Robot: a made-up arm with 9 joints. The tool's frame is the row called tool. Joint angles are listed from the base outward. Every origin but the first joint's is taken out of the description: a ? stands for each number. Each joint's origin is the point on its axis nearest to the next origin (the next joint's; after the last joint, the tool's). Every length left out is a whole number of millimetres.
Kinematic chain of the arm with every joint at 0, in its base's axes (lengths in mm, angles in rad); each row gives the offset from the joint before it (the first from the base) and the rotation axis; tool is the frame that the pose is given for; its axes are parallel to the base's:
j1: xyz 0 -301 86 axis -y
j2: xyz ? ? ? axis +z
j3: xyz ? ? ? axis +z
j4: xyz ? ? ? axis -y
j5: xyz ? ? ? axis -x
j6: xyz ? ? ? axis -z
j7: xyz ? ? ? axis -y
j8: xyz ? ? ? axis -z
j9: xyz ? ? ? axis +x
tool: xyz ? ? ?
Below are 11 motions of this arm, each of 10 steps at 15 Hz.
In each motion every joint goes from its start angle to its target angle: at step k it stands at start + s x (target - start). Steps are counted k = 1, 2, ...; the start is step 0. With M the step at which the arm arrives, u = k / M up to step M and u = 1 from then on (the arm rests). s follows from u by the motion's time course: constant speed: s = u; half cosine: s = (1 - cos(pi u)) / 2; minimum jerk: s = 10 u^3 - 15 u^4 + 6 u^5.
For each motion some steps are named. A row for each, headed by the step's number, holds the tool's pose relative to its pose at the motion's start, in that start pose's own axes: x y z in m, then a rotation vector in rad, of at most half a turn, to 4 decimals.
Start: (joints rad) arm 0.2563 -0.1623 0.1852 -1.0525 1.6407 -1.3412 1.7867 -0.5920 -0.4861
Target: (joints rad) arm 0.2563 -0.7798 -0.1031 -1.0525 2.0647 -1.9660 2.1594 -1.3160 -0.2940
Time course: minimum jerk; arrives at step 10
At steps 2, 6, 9, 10:
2: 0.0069 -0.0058 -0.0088 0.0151 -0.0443 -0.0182
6: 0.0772 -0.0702 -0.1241 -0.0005 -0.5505 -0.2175
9: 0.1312 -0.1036 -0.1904 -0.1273 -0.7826 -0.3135
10: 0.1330 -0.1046 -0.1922 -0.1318 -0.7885 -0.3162

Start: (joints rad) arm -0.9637 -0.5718 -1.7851 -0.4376 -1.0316 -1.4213 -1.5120 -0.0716 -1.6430
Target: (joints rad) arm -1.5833 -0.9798 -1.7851 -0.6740 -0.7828 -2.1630 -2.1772 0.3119 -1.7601
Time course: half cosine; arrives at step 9
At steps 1, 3, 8, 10:
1: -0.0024 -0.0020 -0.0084 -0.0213 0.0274 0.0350
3: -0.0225 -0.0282 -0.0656 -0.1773 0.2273 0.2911
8: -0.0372 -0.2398 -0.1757 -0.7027 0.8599 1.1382
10: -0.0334 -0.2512 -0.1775 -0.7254 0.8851 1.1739

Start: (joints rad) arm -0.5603 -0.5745 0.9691 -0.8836 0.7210 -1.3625 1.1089 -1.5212 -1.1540
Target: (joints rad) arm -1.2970 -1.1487 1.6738 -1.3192 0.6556 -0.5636 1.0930 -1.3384 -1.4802
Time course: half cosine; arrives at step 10
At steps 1, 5, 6, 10:
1: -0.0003 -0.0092 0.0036 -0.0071 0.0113 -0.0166
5: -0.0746 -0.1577 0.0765 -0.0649 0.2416 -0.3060
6: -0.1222 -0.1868 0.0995 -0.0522 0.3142 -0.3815
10: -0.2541 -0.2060 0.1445 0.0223 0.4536 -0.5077

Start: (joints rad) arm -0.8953 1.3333 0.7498 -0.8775 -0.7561 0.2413 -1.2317 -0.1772 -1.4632
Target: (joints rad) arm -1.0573 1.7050 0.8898 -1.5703 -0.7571 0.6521 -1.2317 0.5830 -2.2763
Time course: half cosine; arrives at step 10
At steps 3, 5, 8, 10:
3: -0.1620 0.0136 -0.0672 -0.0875 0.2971 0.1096
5: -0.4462 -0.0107 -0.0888 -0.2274 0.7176 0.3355
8: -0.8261 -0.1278 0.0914 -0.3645 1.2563 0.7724
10: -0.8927 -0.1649 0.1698 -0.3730 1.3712 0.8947

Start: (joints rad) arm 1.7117 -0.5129 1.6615 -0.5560 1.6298 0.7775 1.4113 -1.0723 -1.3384
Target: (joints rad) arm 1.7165 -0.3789 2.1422 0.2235 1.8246 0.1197 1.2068 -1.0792 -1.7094
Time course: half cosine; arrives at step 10
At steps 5, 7, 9, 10:
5: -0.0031 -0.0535 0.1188 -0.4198 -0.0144 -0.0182
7: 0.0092 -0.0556 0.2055 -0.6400 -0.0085 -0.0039
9: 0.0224 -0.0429 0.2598 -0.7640 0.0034 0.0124
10: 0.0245 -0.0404 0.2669 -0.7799 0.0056 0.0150

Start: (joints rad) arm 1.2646 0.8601 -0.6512 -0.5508 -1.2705 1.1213 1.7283 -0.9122 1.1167
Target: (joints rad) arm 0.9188 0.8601 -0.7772 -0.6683 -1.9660 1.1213 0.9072 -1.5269 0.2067
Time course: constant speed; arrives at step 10
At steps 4, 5, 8, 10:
4: 0.2155 0.0434 0.0203 0.0813 0.3564 -0.3262
5: 0.2495 0.0530 0.0193 0.1205 0.4272 -0.3804
8: 0.3187 0.1012 0.0142 0.2661 0.5616 -0.4945
10: 0.3504 0.1546 0.0113 0.3665 0.5726 -0.5460

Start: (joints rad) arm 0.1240 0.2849 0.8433 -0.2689 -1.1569 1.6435 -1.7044 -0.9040 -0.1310
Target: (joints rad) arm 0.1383 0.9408 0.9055 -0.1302 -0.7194 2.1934 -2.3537 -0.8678 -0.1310
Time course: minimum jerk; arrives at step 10
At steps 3, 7, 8, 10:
3: -0.0675 0.0695 0.0406 0.0151 -0.0203 -0.0828
7: -0.2415 0.4151 0.1769 0.0319 -0.0868 -0.2692
8: -0.2513 0.4737 0.1940 0.0289 -0.0855 -0.2799
10: -0.2545 0.5061 0.2030 0.0269 -0.0827 -0.2844

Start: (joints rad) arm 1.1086 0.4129 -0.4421 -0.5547 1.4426 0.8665 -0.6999 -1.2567 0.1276
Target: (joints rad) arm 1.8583 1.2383 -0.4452 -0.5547 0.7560 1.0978 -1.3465 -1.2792 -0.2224
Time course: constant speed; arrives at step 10
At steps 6, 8, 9, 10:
6: 0.2803 -0.2711 -0.5349 0.1100 -0.5327 0.0858
8: 0.4019 -0.3873 -0.6295 0.1036 -0.6648 0.1434
9: 0.4583 -0.4484 -0.6599 0.0929 -0.7204 0.1742
10: 0.5093 -0.5106 -0.6799 0.0778 -0.7688 0.2050

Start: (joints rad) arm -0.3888 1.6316 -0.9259 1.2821 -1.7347 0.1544 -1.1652 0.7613 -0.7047
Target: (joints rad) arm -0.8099 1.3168 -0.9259 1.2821 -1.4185 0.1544 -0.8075 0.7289 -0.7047
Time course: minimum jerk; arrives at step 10
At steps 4, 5, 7, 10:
4: 0.0442 -0.0237 0.0698 0.1872 -0.0250 -0.2420
5: 0.0603 -0.0424 0.1049 0.2868 -0.0308 -0.3841
7: 0.0726 -0.0802 0.1603 0.4504 -0.0232 -0.6514
10: 0.0712 -0.0981 0.1838 0.5184 -0.0104 -0.7827

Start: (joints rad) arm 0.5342 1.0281 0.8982 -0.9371 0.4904 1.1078 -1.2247 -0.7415 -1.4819
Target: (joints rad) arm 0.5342 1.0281 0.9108 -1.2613 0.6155 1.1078 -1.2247 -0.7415 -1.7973
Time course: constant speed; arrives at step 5
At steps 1, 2, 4, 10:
1: -0.0353 -0.0334 -0.0102 -0.1006 0.0496 0.0328
2: -0.0706 -0.0713 -0.0182 -0.2021 0.0961 0.0691
4: -0.1395 -0.1611 -0.0257 -0.4072 0.1795 0.1523
10: -0.1719 -0.2126 -0.0244 -0.5104 0.2162 0.1989

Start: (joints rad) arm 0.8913 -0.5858 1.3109 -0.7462 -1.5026 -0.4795 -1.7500 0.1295 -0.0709
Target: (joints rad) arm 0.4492 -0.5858 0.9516 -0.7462 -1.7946 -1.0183 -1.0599 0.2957 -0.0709
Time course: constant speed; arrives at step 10
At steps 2, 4, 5, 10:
2: -0.0133 0.0710 0.0654 -0.0189 -0.2340 0.0674
4: -0.0474 0.1349 0.1275 -0.0066 -0.4796 0.1261
5: -0.0715 0.1629 0.1562 0.0106 -0.6054 0.1514
10: -0.2378 0.2562 0.2574 0.1907 -1.2478 0.2267

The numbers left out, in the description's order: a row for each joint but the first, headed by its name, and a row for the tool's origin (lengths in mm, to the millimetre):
j2: 84 0 20
j3: -155 110 0
j4: -395 -51 0
j5: -336 0 91
j6: 0 -40 -52
j7: 21 -402 0
j8: 79 0 134
j9: 57 -110 0
tool: 0 358 88

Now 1 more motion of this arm.
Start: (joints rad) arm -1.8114 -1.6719 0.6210 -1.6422 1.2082 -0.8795 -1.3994 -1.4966 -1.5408
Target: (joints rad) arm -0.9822 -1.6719 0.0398 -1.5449 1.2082 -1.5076 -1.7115 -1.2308 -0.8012
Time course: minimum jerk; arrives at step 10
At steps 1, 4, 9, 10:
1: 0.0000 -0.0037 0.0002 0.0004 0.0047 0.0035
4: 0.0121 -0.1354 0.0367 0.0144 0.2231 0.1148
9: 0.2203 -0.3187 0.1972 0.0196 0.9535 0.1147
10: 0.2248 -0.3196 0.1985 0.0190 0.9640 0.1115

